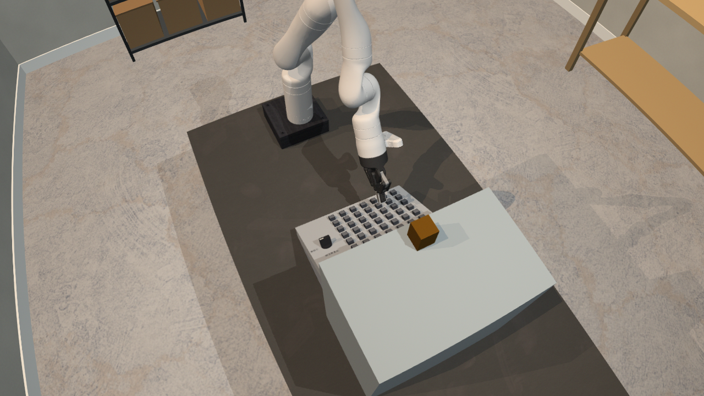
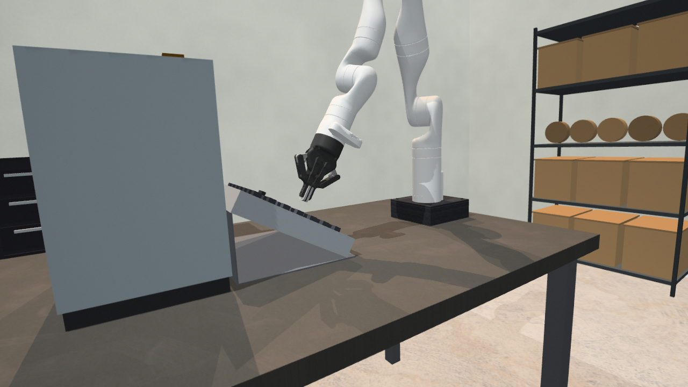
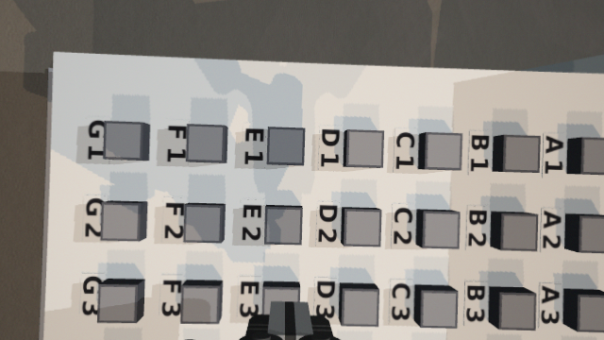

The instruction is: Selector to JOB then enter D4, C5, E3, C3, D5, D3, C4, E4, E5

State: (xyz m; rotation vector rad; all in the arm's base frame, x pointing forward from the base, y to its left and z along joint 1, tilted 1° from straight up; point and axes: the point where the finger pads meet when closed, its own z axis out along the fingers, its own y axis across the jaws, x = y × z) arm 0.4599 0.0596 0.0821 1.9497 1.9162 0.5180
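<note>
The key E2 is 40 mm below my hand, 30 mm to the left of it and 20 mm ahead of it. The rest, counted from my hand: key E1: 70 mm to the left, 40 mm below, 20 mm ahead; key D1: 70 mm to the left, 50 mm ahead, 30 mm below; sloped keypad panel: 80 mm to the right, 80 mm ahead, 70 mm below.
</note>
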